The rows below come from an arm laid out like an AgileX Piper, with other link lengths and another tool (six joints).
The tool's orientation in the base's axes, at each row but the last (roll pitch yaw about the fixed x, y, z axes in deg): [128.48 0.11 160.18]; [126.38 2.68 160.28]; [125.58 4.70 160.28]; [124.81 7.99 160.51]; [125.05 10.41 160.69]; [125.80 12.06 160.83]
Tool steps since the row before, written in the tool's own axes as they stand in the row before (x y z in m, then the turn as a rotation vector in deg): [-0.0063 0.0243 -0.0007 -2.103 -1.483 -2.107]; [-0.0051 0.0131 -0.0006 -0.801 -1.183 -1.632]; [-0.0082 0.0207 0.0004 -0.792 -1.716 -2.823]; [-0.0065 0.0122 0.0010 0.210 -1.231 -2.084]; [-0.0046 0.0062 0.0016 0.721 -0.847 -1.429]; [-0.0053 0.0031 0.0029 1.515 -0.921 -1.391]
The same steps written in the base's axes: [0.0108 0.0116 0.0195 1.106 -3.133 0.154]; [0.0068 0.0053 0.0111 0.072 -2.167 0.053]; [0.0106 0.0093 0.0172 -0.388 -3.361 0.311]; [0.0074 0.0056 0.0103 -1.025 -2.198 0.148]; [0.0052 0.0033 0.0049 -1.239 -1.321 -0.005]; [0.0061 0.0023 0.0019 -1.960 -1.083 -0.251]
